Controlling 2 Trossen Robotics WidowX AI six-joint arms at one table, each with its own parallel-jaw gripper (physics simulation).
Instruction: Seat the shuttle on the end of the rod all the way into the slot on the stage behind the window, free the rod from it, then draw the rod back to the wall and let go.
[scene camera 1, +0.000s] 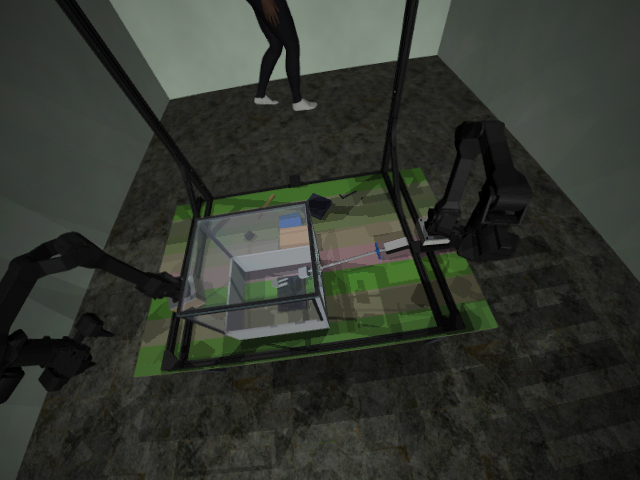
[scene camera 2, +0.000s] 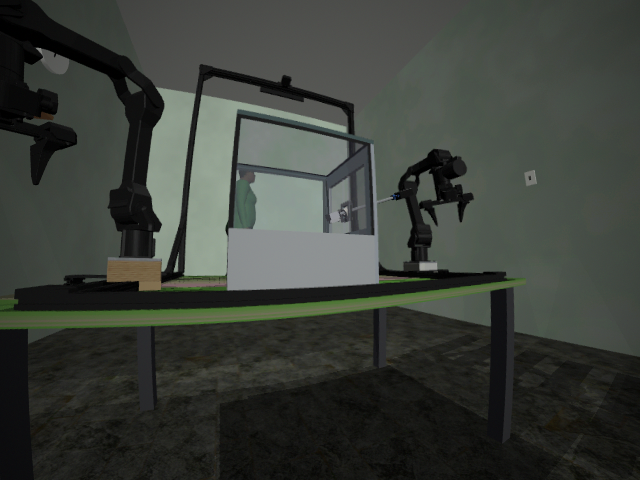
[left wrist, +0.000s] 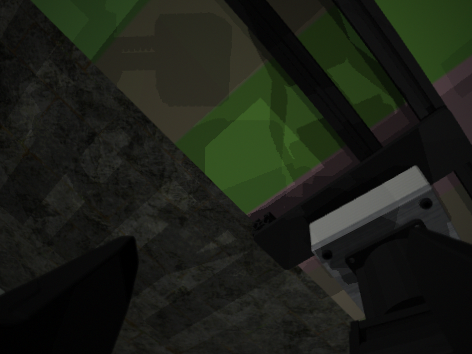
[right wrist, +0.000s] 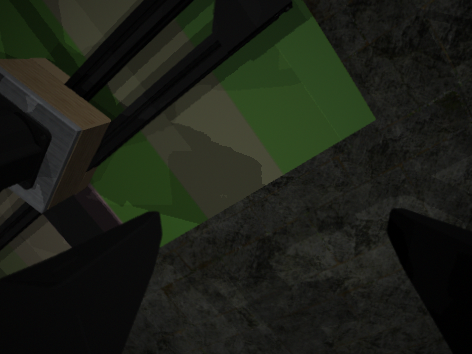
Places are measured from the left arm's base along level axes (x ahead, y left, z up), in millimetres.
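Where they show: left gripper, fingertip midpoint: (scene camera 2: 449, 224) (left wrist: 273, 247); right gripper, fingertip midpoint: (scene camera 1: 104, 349) (right wrist: 274, 222); left arm's base, origin of the base link: (scene camera 1: 434, 228) (scene camera 2: 419, 261) (left wrist: 398, 264); right arm's base, origin of the base link: (scene camera 2: 136, 258) (right wrist: 12, 141).
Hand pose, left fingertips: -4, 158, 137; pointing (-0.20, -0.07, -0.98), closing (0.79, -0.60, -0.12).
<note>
Things, the pixels of their top centre, and the offset from my left fingertips, as dx, dy, dz. "*": a spot on its surface instead.
- blue collar, surface spot: (scene camera 1: 378, 251) (scene camera 2: 394, 195) * +272, +26, +71
- pale handle, middle of its top: (scene camera 1: 397, 241) (scene camera 2: 403, 187) +226, +20, +104
- white shuttle, middle of its top: (scene camera 2: 333, 211) (scene camera 1: 304, 270) +480, +32, +3
- dark stage, surface spot: (scene camera 1: 292, 302) * +485, +165, +138
- case, surface spot: (scene camera 2: 302, 260) * +602, +172, -131
- blue block, middle of its top: (scene camera 1: 289, 219) +563, -279, -157
- tan block, middle of its top: (scene camera 1: 294, 235) +537, -185, -137
- dark block, middle of its top: (scene camera 1: 316, 204) +448, -358, -170
The rod (scene camera 1: 348, 259) (scene camera 2: 385, 199) runs through the side wall of the glass case, with a blue collar (scene camera 1: 378, 251) (scene camera 2: 395, 196) and a pale handle (scene camera 1: 397, 244) outside. The white shuttle (scene camera 1: 303, 272) (scene camera 2: 338, 215) is at the rod's inner end, near the dark stage (scene camera 1: 292, 302); whether it sits in the slot cannot be told. My left gripper (scene camera 2: 447, 223) is open and empty, apart from the handle; one finger shows in the left wrist view. My right gripper (right wrist: 274, 222) is open and empty over the floor, off the table's edge at the picture's left, away from the case.
The case (scene camera 2: 302, 260) has a white lower panel and dark edges. A blue block (scene camera 1: 290, 221) and a tan block (scene camera 1: 293, 236) show through its top. A dark block (scene camera 1: 319, 206) lies behind it. Black frame posts (scene camera 1: 397, 98) (scene camera 2: 191, 165) rise from the table.
</note>
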